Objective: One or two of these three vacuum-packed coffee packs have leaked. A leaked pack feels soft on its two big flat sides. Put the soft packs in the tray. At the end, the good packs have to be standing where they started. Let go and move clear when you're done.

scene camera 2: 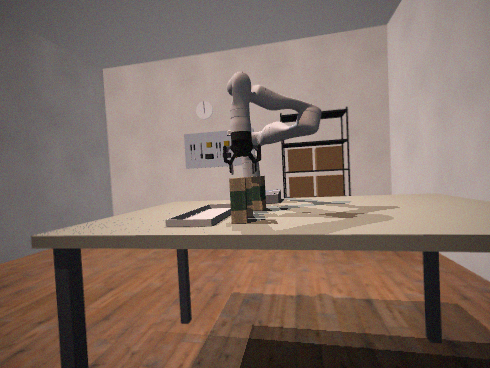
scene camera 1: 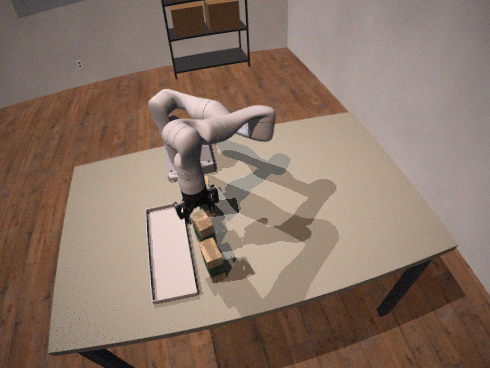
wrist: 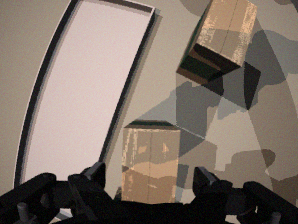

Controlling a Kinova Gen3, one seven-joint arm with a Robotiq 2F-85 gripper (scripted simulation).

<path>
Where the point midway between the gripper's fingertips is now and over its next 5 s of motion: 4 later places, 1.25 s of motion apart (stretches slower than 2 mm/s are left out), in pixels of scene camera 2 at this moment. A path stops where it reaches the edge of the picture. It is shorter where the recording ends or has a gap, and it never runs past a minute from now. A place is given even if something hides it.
My gripper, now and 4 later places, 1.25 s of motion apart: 243, 174; 243, 184; 243, 175; 219, 174; 206, 176
</path>
